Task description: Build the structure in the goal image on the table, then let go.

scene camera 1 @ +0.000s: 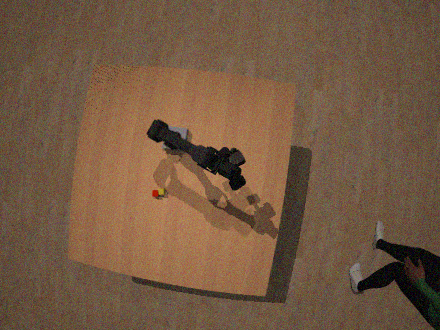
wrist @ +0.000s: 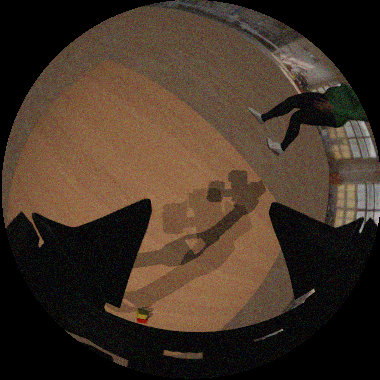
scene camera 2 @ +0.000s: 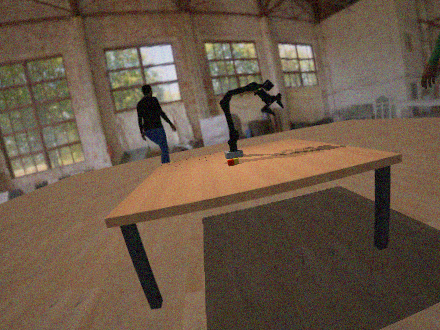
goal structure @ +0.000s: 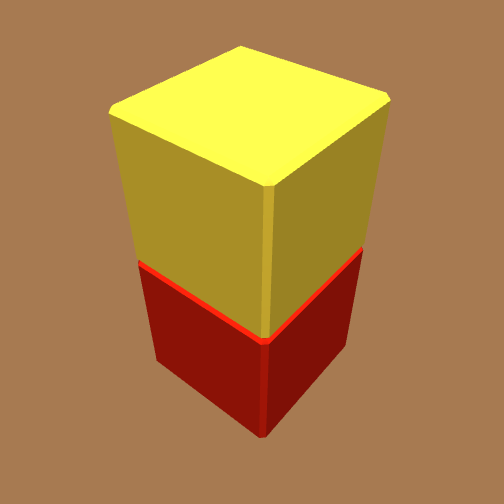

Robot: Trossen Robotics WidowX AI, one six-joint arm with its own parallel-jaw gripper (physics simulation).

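Pixels of known places: gripper, fingertip midpoint: [wrist: 214, 207] [scene camera 2: 279, 111]; arm's base at its link origin: [scene camera 2: 233, 151].
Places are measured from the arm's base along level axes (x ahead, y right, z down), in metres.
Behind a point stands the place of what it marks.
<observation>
A small red cube [scene camera 1: 155, 193] @[x 0.281, y 0.126, z 0.010 m] [scene camera 2: 231, 162] @[x 0.298, y 0.129, z 0.024 m] [wrist: 142, 320] @[x 0.281, y 0.124, z 0.010 m] and a small yellow cube [scene camera 1: 161, 191] @[x 0.271, y 0.091, z 0.010 m] [scene camera 2: 237, 161] @[x 0.290, y 0.087, z 0.028 m] [wrist: 142, 315] @[x 0.273, y 0.086, z 0.010 m] rest on the wooden table [scene camera 1: 125, 235] @[x 0.533, y 0.350, z 0.043 m] [scene camera 2: 200, 185] @[x 0.571, y 0.385, z 0.043 m] [wrist: 100, 125] @[x -0.053, y -0.433, z 0.043 m], side by side and seemingly touching. A dark greenish patch shows against the yellow cube in the wrist view; I cannot tell whether it is a shaded face. My gripper [scene camera 1: 238, 177] @[x 0.184, y -0.330, z -0.232 m] [scene camera 2: 277, 109] @[x 0.184, y -0.330, z -0.232 m] [wrist: 214, 207] @[x 0.184, y -0.330, z -0.232 m] is open and empty. It hangs high above the table, well away from both cubes, which show small at the bottom of the wrist view.
The arm's light grey base [scene camera 1: 180, 133] @[x -0.042, y -0.035, z 0.000 m] [scene camera 2: 234, 154] @[x 0.043, y 0.015, z 0.019 m] stands on the table, near the two cubes. Shadows of the arm fall across the table. A person in green [scene camera 1: 430, 295] [wrist: 345, 105] is beyond the table edge, and another person in dark clothes [scene camera 2: 150, 115] stands behind the table.
</observation>
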